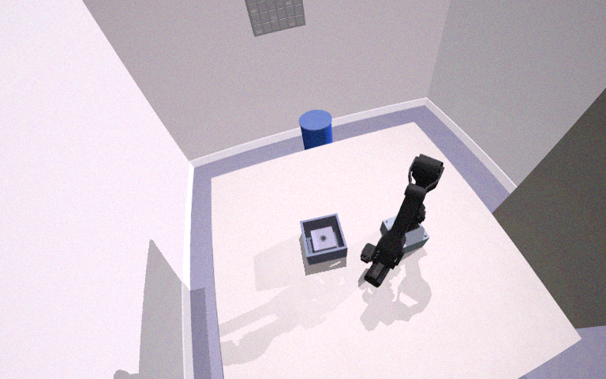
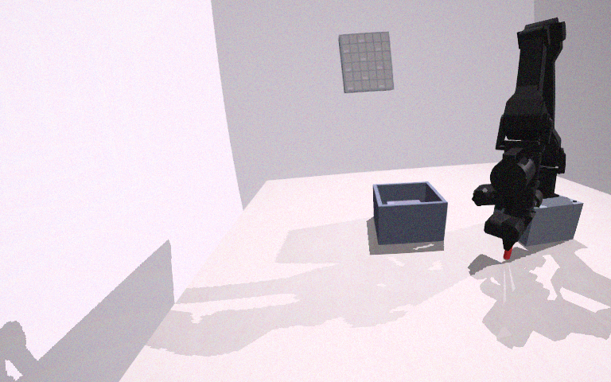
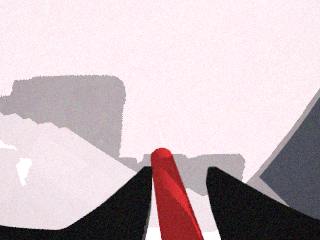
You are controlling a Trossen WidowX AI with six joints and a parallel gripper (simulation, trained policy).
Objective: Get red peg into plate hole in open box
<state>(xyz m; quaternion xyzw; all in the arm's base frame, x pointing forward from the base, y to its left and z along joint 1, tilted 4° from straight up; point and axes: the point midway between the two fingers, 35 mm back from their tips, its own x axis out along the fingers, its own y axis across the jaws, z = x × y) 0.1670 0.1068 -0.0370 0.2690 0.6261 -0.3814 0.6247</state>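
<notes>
The pale plate is 180 mm ahead of my gripper tip, 180 mm to the right of it and 20 mm above it. From my gripper tip the other things lie so: red peg 10 mm to the left, 20 mm above; grey box 180 mm ahead, 180 mm to the right.
</notes>
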